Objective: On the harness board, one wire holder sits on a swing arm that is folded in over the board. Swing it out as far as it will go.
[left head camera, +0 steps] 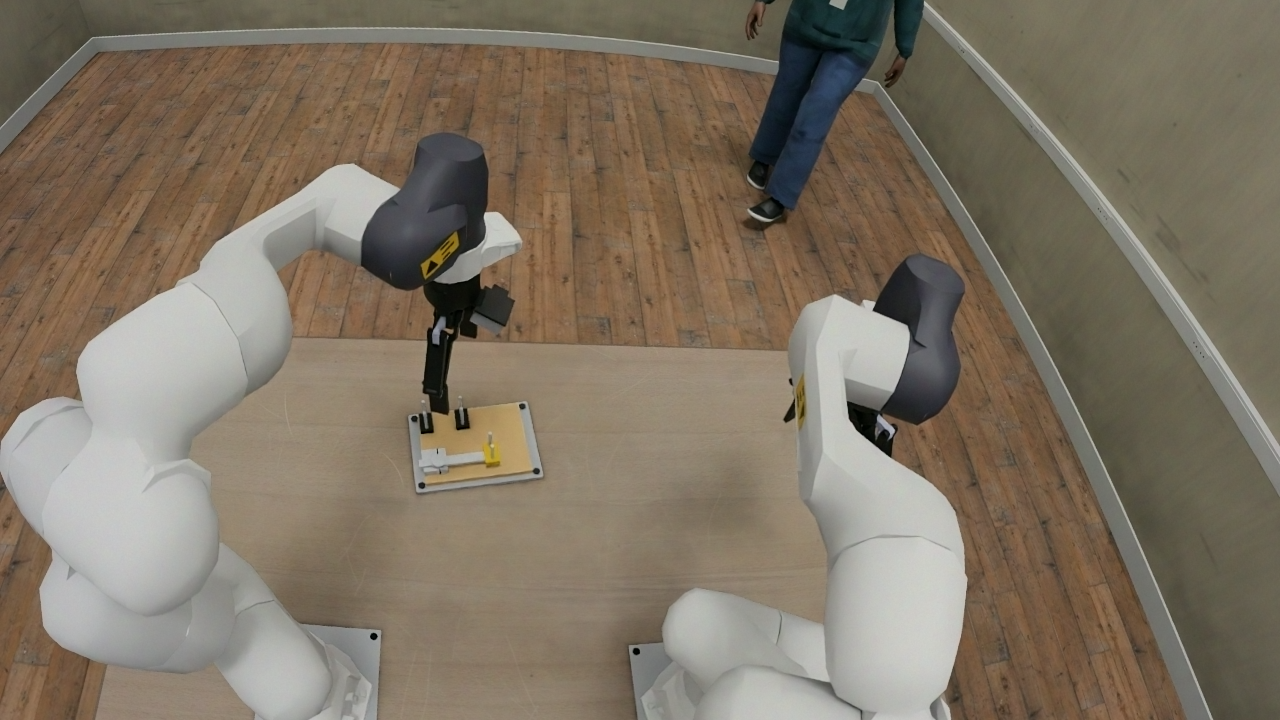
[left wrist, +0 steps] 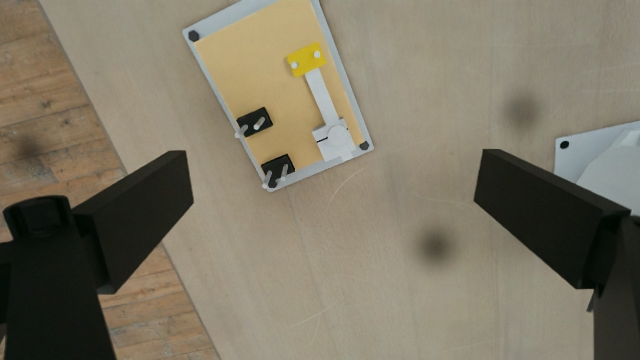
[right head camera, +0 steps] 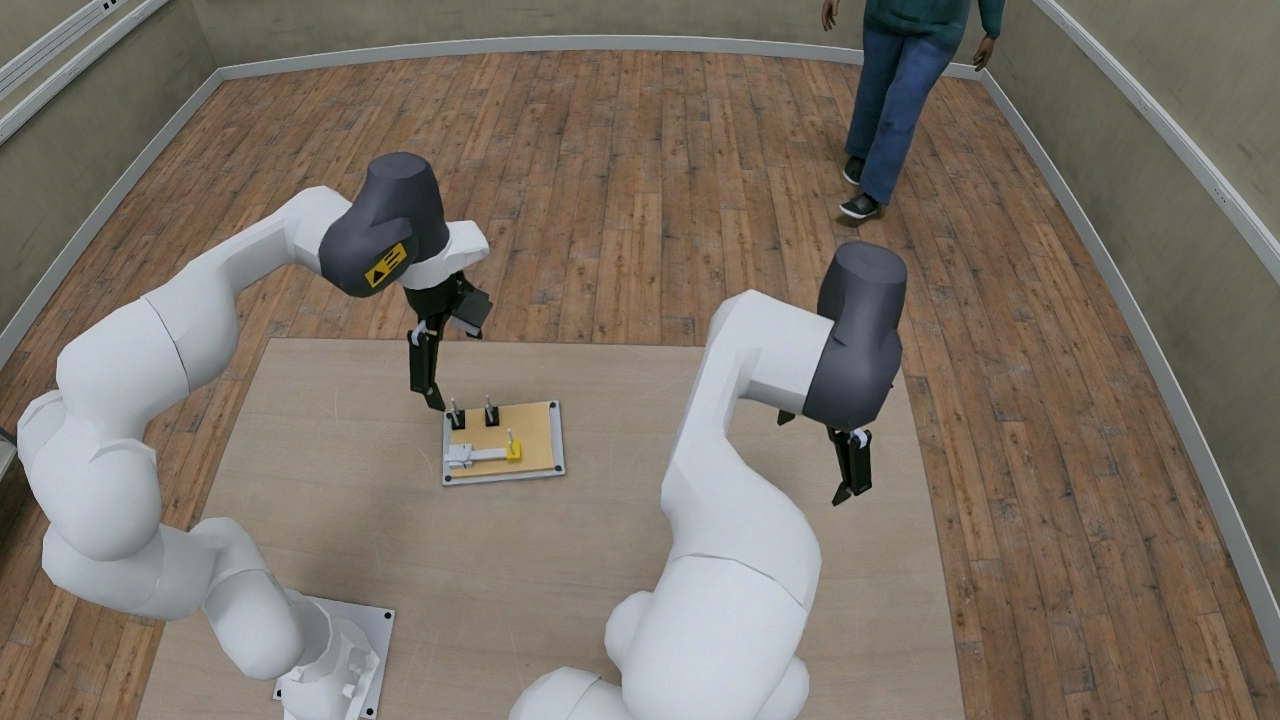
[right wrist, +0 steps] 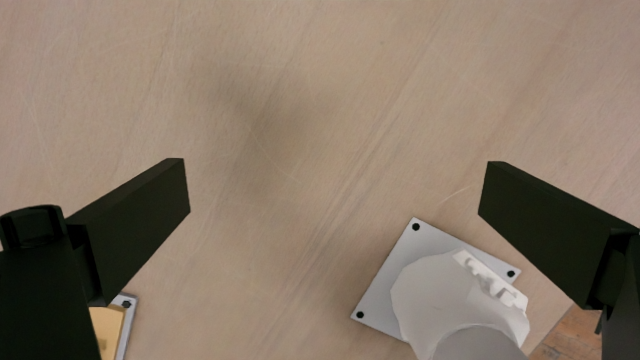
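The harness board (left head camera: pixel 534 438) (right head camera: pixel 556 438) (left wrist: pixel 230 18) lies on the table, with a corner showing in the right wrist view. Its yellow wire holder (left head camera: pixel 491 455) (right head camera: pixel 512 450) (left wrist: pixel 306 59), with two pale pins, sits on the end of a light grey swing arm (left head camera: pixel 465 459) (right head camera: pixel 488 454) (left wrist: pixel 322 97). The arm lies over the tan panel and runs from a pale pivot block (left head camera: pixel 433 460) (right head camera: pixel 458 455) (left wrist: pixel 336 141) near the board's edge. My left gripper (left wrist: pixel 334 176) is open and empty, above the board's far left side. My right gripper (right wrist: pixel 335 187) is open and empty, well right of the board.
Two black wire holders (left head camera: pixel 461 418) (left head camera: pixel 426 421) (left wrist: pixel 255 121) (left wrist: pixel 278 167) with upright pins stand along the board's far edge. The arms' base plates (left head camera: pixel 362 662) (right wrist: pixel 382 280) are at the near side of the table. A person (left head camera: pixel 810 98) (right head camera: pixel 904 98) stands beyond the table.
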